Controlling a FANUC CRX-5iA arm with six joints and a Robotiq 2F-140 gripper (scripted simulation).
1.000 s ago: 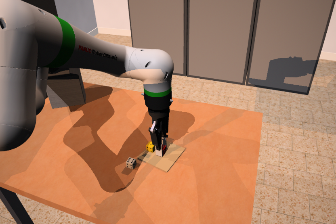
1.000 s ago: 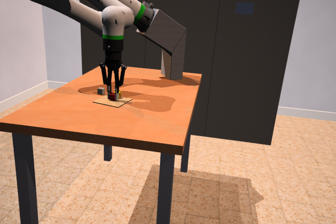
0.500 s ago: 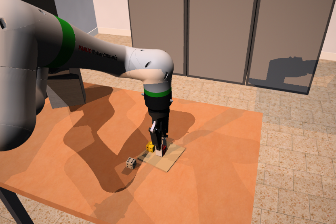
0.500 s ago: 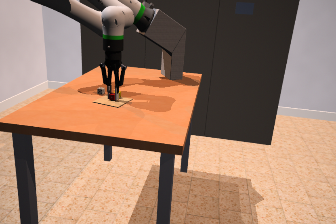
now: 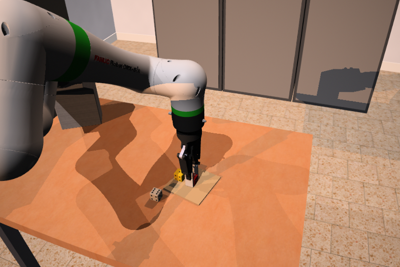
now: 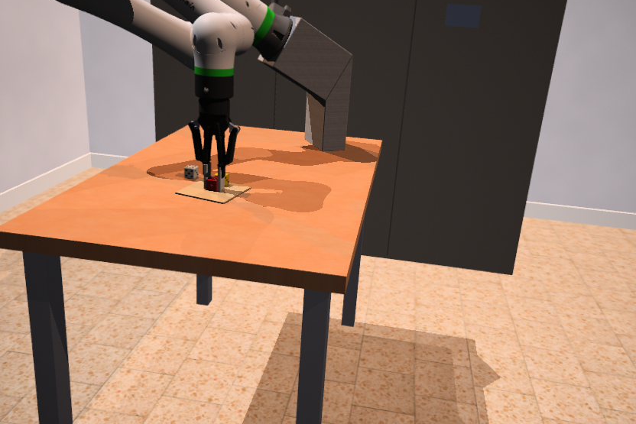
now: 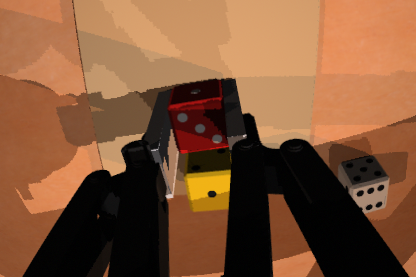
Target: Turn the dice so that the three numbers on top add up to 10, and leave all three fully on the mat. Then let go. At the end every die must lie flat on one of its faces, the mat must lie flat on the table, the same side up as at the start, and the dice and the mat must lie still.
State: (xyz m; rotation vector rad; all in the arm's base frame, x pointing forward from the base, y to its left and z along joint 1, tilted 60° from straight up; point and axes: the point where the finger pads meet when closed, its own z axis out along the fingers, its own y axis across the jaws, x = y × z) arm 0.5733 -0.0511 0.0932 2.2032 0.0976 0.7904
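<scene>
My hand is 20 mm above the red die. Round my hand: white die 100 mm behind, 80 mm to the right, 20 mm below; then yellow die 40 mm behind, 20 mm below, 10 mm to the left; then tan mat 40 mm below.
</scene>
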